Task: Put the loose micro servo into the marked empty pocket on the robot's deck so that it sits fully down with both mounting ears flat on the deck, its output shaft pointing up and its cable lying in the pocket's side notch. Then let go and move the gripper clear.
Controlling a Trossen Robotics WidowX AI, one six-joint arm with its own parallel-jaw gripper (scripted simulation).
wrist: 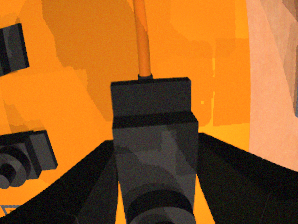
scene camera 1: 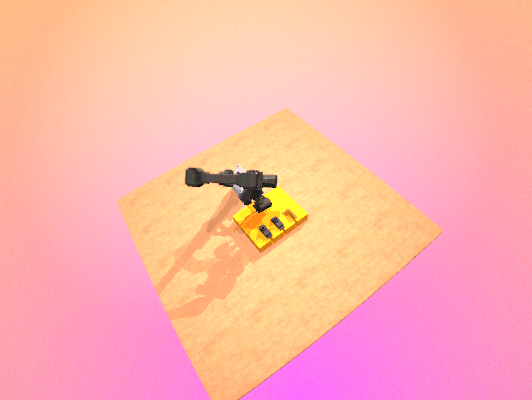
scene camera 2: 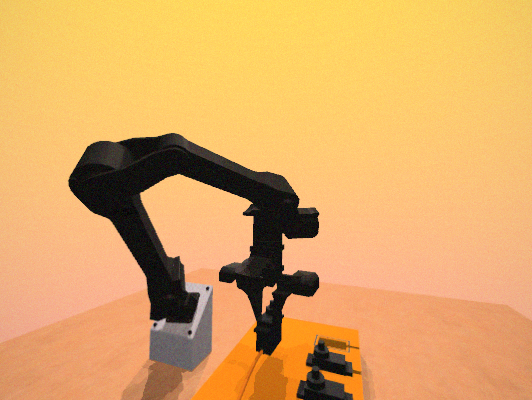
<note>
In view: my gripper point(scene camera 2: 266, 323), a micro servo point(wrist: 155, 134) and an orange deck point(scene camera 1: 281, 201).
My gripper also shows in the wrist view point(wrist: 154, 147). The orange deck also shows in the wrist view point(wrist: 73, 59).
</note>
